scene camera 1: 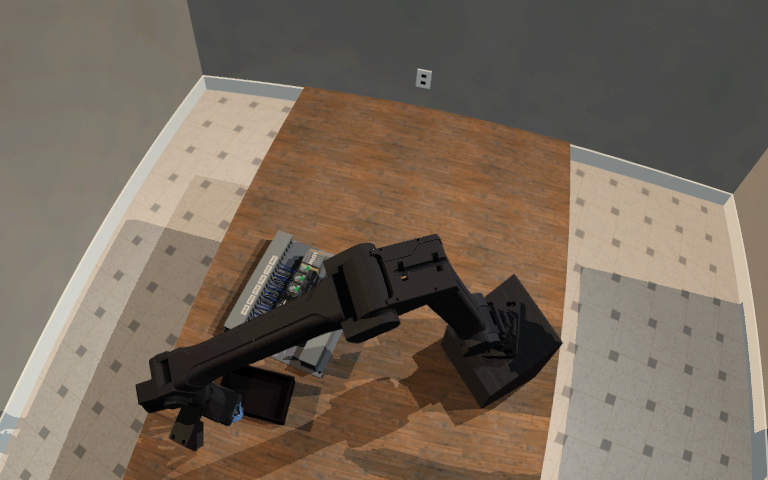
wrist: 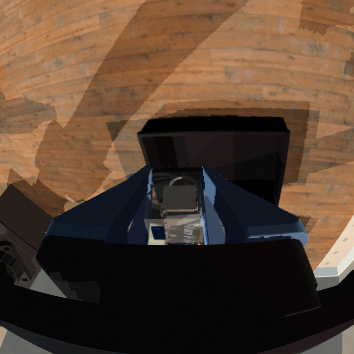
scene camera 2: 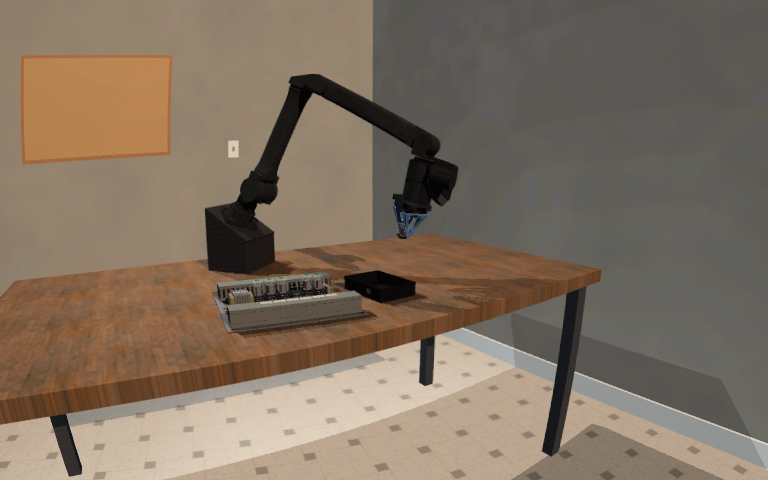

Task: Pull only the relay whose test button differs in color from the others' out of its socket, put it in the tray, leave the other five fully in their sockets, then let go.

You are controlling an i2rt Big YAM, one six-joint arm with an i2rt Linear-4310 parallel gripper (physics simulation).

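Seen in the pictures: gripper, fingertip midpoint: (scene camera 1: 235,414) (wrist: 175,173) (scene camera 2: 404,235); arm's base at its link origin: (scene camera 1: 500,328) (wrist: 10,261) (scene camera 2: 237,220).
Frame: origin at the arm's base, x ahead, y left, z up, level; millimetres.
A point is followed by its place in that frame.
Note:
My gripper (scene camera 1: 236,412) @(x 476, y 326, z -16 mm) (scene camera 2: 402,236) @(x 476, y 326, z -16 mm) (wrist: 175,173) @(x 476, y 326, z -16 mm) is shut on a clear-cased relay (wrist: 181,200) @(x 485, y 329, z 7 mm) with a blue test button (wrist: 158,232) @(x 475, y 320, z 21 mm). It holds the relay well above the table. The black open tray (scene camera 1: 288,399) @(x 406, y 233, z -121 mm) (scene camera 2: 390,291) @(x 569, y 217, z -132 mm) (wrist: 215,125) @(x 489, y 293, z -134 mm) lies lower down; in the wrist view the held relay and fingers overlap its near left part. Several relays with green buttons (scene camera 1: 300,277) @(x 466, y -57, z -88 mm) (scene camera 2: 270,284) @(x 483, y -59, z -95 mm) stand in the socket row, with a gap (scene camera 2: 293,286) between two groups. The arm hides part of the row in scene camera 1. The tray's floor is dark.
The socket row lies between two grey wire ducts (scene camera 1: 281,246) @(x 549, y -141, z -113 mm) (scene camera 2: 294,312) @(x 592, y -46, z -133 mm) on a panel beside the tray. A pale terminal block (scene camera 2: 240,296) @(x 483, y -135, z -113 mm) stands at one end. The arm's black base (scene camera 1: 481,384) @(x 7, y 108, z -68 mm) (scene camera 2: 226,249) @(x 54, y -58, z -82 mm) stands on the wooden table (scene camera 1: 396,169) @(x 339, y -507, z -156 mm) (scene camera 2: 141,333) @(x 512, y -379, z -156 mm).

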